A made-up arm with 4 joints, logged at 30 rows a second.
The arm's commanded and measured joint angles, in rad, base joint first. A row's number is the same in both.
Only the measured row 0 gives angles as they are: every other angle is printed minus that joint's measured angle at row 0.
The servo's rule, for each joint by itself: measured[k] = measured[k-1] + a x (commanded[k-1-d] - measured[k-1]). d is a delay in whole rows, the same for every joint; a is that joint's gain. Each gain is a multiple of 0.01, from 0.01 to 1. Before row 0 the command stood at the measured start. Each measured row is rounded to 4 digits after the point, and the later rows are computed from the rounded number. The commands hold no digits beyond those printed.
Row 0, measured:
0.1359 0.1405 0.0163 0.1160
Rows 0 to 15, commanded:
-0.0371 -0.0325 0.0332 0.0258
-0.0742 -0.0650 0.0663 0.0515
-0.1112 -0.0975 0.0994 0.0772
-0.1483 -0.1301 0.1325 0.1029
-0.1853 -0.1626 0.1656 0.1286
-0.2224 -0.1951 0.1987 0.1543
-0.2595 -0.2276 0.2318 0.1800
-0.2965 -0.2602 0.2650 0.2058
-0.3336 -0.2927 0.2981 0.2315
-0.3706 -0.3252 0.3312 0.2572
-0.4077 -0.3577 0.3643 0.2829
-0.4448 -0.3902 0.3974 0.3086
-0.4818 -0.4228 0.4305 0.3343
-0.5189 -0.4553 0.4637 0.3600
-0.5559 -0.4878 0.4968 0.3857
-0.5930 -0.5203 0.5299 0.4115
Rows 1 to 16, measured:
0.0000 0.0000 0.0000 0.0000
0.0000 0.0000 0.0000 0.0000
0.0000 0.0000 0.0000 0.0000
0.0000 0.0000 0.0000 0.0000
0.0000 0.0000 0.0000 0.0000
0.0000 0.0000 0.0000 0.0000
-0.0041 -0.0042 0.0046 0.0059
-0.0118 -0.0121 0.0132 0.0164
-0.0227 -0.0232 0.0253 0.0304
-0.0365 -0.0371 0.0403 0.0471
-0.0529 -0.0534 0.0578 0.0658
-0.0715 -0.0718 0.0775 0.0862
-0.0922 -0.0921 0.0991 0.1078
-0.1147 -0.1140 0.1223 0.1303
-0.1388 -0.1372 0.1469 0.1536
-0.1643 -0.1616 0.1727 0.1774
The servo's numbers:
d 6
a 0.11 0.13 0.14 0.23

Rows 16 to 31, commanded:
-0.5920 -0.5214 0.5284 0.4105
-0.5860 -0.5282 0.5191 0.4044
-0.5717 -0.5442 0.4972 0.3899
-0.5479 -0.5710 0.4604 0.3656
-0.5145 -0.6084 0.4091 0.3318
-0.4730 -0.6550 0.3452 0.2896
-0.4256 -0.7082 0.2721 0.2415
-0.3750 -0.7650 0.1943 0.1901
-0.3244 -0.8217 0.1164 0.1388
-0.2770 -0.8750 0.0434 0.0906
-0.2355 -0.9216 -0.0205 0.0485
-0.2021 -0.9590 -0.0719 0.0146
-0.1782 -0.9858 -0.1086 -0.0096
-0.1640 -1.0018 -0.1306 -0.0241
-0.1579 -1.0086 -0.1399 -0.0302
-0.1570 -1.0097 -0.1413 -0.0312
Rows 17 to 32, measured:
-0.1911 -0.1871 0.1995 0.2017
-0.2190 -0.2135 0.2272 0.2263
-0.2479 -0.2407 0.2557 0.2511
-0.2777 -0.2686 0.2848 0.2761
-0.3083 -0.2971 0.3145 0.3013
-0.3396 -0.3261 0.3447 0.3266
-0.3674 -0.3515 0.3704 0.3459
-0.3914 -0.3745 0.3912 0.3594
-0.4112 -0.3966 0.4060 0.3664
-0.4262 -0.4193 0.4136 0.3662
-0.4359 -0.4439 0.4130 0.3583
-0.4400 -0.4713 0.4035 0.3425
-0.4384 -0.5021 0.3851 0.3193
-0.4314 -0.5363 0.3584 0.2896
-0.4196 -0.5734 0.3245 0.2549
-0.4039 -0.6126 0.2851 0.2171

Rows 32 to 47, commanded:
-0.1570 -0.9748 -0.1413 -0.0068
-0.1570 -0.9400 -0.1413 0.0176
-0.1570 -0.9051 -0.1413 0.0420
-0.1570 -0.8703 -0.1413 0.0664
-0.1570 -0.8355 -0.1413 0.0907
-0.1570 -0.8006 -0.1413 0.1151
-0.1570 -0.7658 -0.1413 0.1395
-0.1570 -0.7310 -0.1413 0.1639
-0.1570 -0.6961 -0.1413 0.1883
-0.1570 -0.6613 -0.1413 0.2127
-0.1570 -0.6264 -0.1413 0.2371
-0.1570 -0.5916 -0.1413 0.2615
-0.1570 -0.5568 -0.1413 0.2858
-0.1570 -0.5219 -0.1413 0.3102
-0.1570 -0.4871 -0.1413 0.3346
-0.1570 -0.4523 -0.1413 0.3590
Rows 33 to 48, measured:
-0.3854 -0.6528 0.2423 0.1783
-0.3652 -0.6926 0.1983 0.1406
-0.3446 -0.7307 0.1553 0.1061
-0.3247 -0.7659 0.1153 0.0762
-0.3064 -0.7975 0.0796 0.0517
-0.2900 -0.8251 0.0487 0.0326
-0.2754 -0.8446 0.0221 0.0235
-0.2624 -0.8570 -0.0008 0.0221
-0.2508 -0.8633 -0.0205 0.0267
-0.2405 -0.8642 -0.0374 0.0358
-0.2313 -0.8605 -0.0519 0.0484
-0.2231 -0.8527 -0.0644 0.0637
-0.2158 -0.8414 -0.0752 0.0811
-0.2093 -0.8270 -0.0845 0.1001
-0.2035 -0.8100 -0.0925 0.1204
-0.1984 -0.7907 -0.0993 0.1416

